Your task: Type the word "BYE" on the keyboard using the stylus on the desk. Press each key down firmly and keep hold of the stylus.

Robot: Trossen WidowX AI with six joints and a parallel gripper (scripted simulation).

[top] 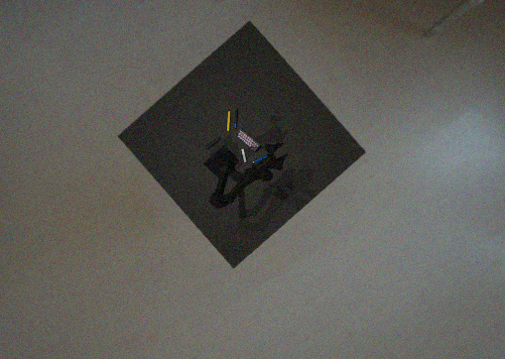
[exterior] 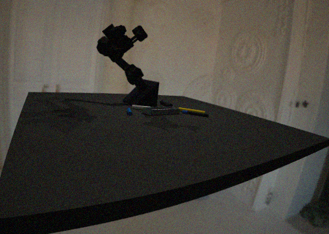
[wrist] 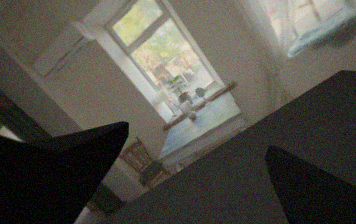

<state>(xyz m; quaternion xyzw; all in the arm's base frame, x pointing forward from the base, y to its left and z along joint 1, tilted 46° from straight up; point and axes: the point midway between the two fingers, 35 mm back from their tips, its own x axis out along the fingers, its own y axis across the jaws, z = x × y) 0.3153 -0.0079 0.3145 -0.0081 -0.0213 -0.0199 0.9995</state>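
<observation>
My gripper tip is 300 mm above the blue stylus, 150 mm past it and 70 mm to the right of it. From my gripper tip the other things lie so: dark pen: 370 mm to the left, 310 mm behind, 290 mm below; yellow stick: 420 mm to the left, 290 mm below, 120 mm behind; white stick: 290 mm below, 200 mm behind, 160 mm to the left.
</observation>
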